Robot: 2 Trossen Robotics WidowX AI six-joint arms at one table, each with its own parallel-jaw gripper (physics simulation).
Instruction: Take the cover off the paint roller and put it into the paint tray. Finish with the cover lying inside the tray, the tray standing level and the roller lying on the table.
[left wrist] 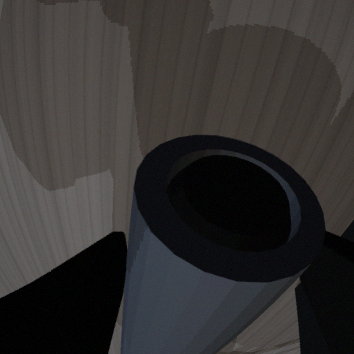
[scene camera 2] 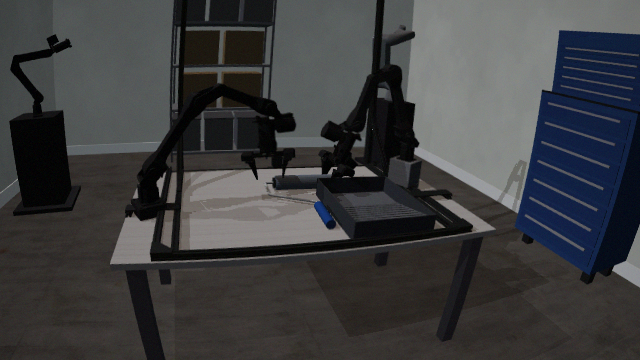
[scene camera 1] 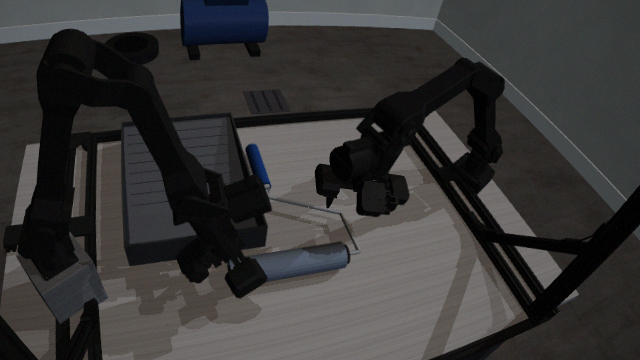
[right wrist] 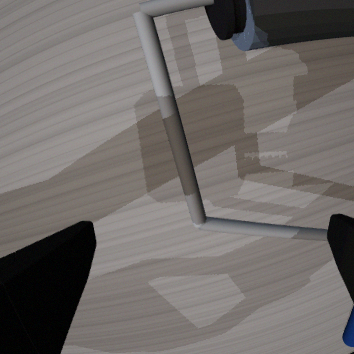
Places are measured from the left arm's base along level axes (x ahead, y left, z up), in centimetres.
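Pixels of known places: left gripper, fingertip midpoint: (left wrist: 210, 240); right gripper, fingertip midpoint: (scene camera 2: 270, 178) (scene camera 1: 348, 208) (right wrist: 214, 231); left arm's base, link origin: (scene camera 2: 406, 159) (scene camera 1: 53, 258); right arm's base, link origin: (scene camera 2: 148, 201) (scene camera 1: 474, 168).
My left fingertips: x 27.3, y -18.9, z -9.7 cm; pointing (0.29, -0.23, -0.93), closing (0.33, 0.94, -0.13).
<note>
For each thing: its top centre in the pictures, then the offset to it from my left fingertips. "spot": a spot on its surface instead.
- grey-blue cover, top centre: (scene camera 1: 289, 255) (scene camera 2: 305, 175) dy -4.6, dx +7.3, dz +3.2 cm
- blue handle, surface spot: (scene camera 1: 258, 166) spot: dy +18.1, dx +22.0, dz +1.2 cm
- dark paint tray, top centre: (scene camera 1: 184, 168) (scene camera 2: 373, 195) dy +26.0, dx +6.7, dz +4.3 cm
The grey-blue cover (scene camera 1: 305, 261) (scene camera 2: 302, 181) (right wrist: 300, 25) lies on the roller near the table's middle. Its open hollow end faces the left wrist camera. My left gripper (scene camera 1: 222, 265) (scene camera 2: 337, 167) (left wrist: 210, 240) is shut on that end of the cover. The roller's bent metal rod (scene camera 1: 310, 206) (right wrist: 177, 140) comes out at the cover's other end and leads to the blue handle (scene camera 1: 258, 166) (scene camera 2: 325, 215), beside the tray. My right gripper (scene camera 1: 353, 202) (scene camera 2: 270, 177) (right wrist: 214, 231) is open and empty, above the table near the rod. The dark paint tray (scene camera 1: 155, 251) (scene camera 2: 395, 226) stands level.
The tray is on the left in scene camera 1, partly behind my left arm. Dark metal rails (scene camera 1: 305, 119) (scene camera 2: 250, 250) run along the table's edges. A grey block (scene camera 1: 75, 295) (scene camera 2: 404, 171) is at the left arm's base. Shadows of the arms fall across the table.
</note>
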